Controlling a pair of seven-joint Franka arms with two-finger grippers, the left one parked.
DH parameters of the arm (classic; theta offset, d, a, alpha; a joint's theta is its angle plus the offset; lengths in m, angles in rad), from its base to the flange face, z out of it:
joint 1: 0 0.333 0 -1.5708
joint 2: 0 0 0 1.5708
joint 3: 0 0.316 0.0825 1.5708
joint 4: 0 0 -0.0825 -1.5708
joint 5: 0 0.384 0 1.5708
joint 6: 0 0 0.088 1.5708
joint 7: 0 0.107 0 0
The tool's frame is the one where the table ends.
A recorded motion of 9 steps. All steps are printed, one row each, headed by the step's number.
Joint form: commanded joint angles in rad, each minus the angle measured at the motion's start. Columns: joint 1, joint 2, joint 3, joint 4, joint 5, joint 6, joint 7.
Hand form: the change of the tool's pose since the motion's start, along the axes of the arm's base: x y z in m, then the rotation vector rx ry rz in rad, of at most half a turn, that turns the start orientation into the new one. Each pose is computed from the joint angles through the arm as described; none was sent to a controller.
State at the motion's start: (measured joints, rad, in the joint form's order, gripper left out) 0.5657 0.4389 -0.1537 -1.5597 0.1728 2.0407 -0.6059
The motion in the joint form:
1: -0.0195 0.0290 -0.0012 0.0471 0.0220 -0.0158 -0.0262
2: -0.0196 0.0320 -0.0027 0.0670 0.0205 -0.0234 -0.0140
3: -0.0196 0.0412 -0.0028 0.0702 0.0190 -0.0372 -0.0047
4: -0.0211 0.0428 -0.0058 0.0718 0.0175 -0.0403 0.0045
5: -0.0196 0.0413 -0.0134 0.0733 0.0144 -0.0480 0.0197
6: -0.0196 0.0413 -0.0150 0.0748 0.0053 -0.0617 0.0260
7: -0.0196 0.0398 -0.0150 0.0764 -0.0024 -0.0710 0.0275
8: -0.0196 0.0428 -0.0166 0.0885 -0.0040 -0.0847 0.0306
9: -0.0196 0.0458 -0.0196 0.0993 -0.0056 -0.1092 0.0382
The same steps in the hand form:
1: 0.0128 -0.0062 0.0013 0.0164 0.0009 0.0014
2: 0.0156 -0.0052 0.0081 0.0185 -0.0071 -0.0093
3: 0.0153 -0.0050 0.0020 0.0092 0.0112 -0.0165
4: 0.0165 -0.0075 0.0015 0.0056 0.0137 -0.0288
5: 0.0173 -0.0109 0.0028 -0.0012 0.0169 -0.0472
6: 0.0166 -0.0125 0.0023 -0.0137 0.0254 -0.0501
7: 0.0160 -0.0131 0.0032 -0.0221 0.0287 -0.0479
8: 0.0169 -0.0132 0.0057 -0.0256 0.0323 -0.0498
9: 0.0168 -0.0144 0.0068 -0.0340 0.0472 -0.0567

